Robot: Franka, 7 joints.
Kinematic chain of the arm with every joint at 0, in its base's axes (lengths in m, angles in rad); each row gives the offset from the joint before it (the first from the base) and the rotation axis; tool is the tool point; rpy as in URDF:
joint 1: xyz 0 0 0.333 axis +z
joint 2: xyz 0 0 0 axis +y
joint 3: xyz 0 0 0.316 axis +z
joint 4: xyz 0.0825 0 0 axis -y
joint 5: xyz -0.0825 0 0.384 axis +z
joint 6: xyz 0 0 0 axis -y
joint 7: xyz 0.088 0 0 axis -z
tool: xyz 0 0 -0.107 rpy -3.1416 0 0
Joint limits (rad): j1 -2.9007..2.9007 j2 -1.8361..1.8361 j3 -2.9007..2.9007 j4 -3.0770..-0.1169 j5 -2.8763..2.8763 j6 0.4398..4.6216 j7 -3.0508..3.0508
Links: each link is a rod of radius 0.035 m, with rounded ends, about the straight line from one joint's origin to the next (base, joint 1, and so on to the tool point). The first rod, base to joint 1, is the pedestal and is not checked.
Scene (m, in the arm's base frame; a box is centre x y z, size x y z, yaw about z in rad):
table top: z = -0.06
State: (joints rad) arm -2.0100 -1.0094 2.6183 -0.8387 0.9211 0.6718 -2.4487
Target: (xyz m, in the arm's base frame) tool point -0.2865 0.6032 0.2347
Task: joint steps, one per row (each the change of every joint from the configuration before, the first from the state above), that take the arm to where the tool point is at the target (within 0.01 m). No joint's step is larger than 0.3 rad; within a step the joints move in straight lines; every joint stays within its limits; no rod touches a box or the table.
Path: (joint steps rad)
1: 0.2777 -0.0512 0.0941 0.0093 0.0344 0.0157 0.0000
2: 0.2776 -0.0512 0.0942 0.0093 0.0344 0.0157 0.0000
3: 0.2777 -0.0513 0.0941 0.0093 0.0344 0.0156 0.0000

